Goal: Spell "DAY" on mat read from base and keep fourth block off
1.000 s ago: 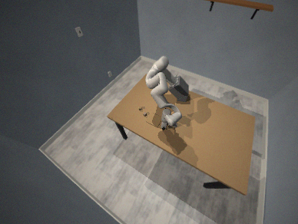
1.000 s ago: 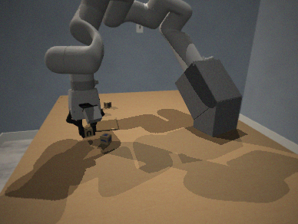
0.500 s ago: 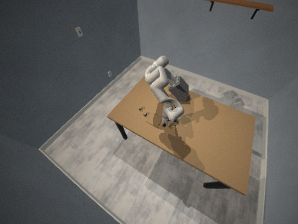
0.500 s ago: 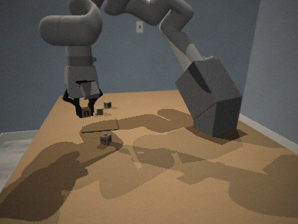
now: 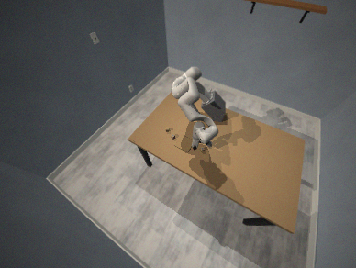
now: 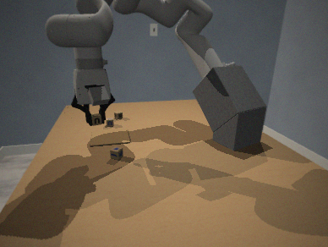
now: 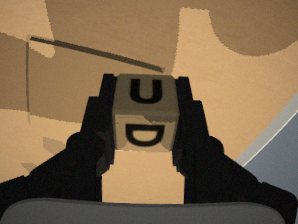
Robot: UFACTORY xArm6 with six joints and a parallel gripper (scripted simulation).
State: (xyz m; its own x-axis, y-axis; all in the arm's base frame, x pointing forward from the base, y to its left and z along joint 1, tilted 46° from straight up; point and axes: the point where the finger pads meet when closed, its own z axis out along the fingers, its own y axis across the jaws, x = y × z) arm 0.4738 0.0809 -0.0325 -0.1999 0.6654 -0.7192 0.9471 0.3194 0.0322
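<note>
Right now my hand is 12 cm to the left of the thin tan mat, 12 cm above it and 5 cm past it.
</note>
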